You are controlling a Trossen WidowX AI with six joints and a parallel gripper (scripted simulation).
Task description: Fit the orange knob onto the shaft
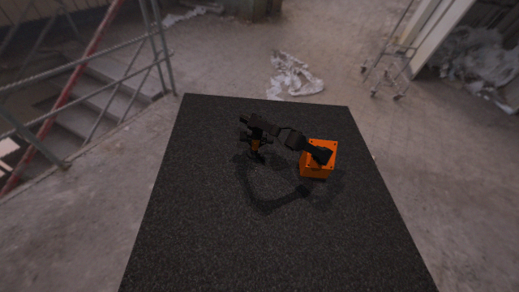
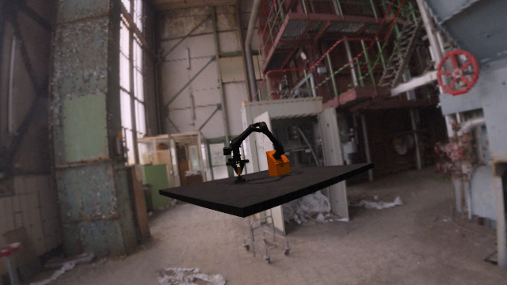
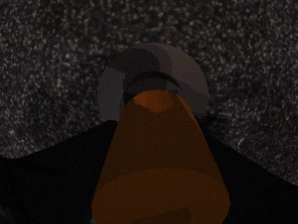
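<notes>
Now: gripper tip 2 cm below the orange knob. Round my gripper tip: pedestal: 4 cm below.
</notes>
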